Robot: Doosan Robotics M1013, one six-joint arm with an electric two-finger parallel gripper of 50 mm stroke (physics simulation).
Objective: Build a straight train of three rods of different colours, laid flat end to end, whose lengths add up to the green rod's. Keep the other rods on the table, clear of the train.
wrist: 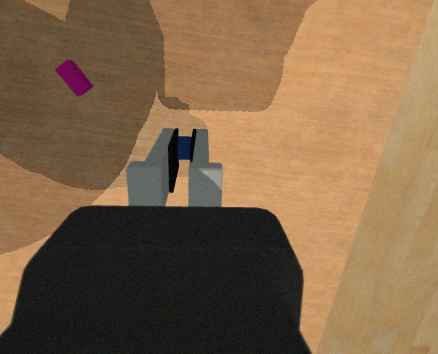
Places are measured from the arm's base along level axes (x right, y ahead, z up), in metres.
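Pixels of known places: gripper, fingertip midpoint: (185, 148).
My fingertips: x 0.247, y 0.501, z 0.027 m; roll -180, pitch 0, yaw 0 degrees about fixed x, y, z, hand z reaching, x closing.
Ahead of a thing's pixels: the offset from my fingertips to its top centre. Level surfaces: height alone.
My gripper (185, 148) is shut on a small blue rod {dx +0.000, dy +0.001, dz +0.008 m} (184, 148), held between the black finger pads near the tips. The pads and fingers hide part of the rod. A short magenta rod {dx -0.075, dy +0.031, dz -0.052 m} (74, 78) lies flat on the table at the upper left, apart from the gripper and at a slant. The green rod does not show in this view.
The wooden table top {dz -0.062 m} (250, 150) lies below the gripper. Its edge runs at a slant along the right side, with a paler wooden surface (390, 240) beyond it. Dark shadows fall across the upper left and top.
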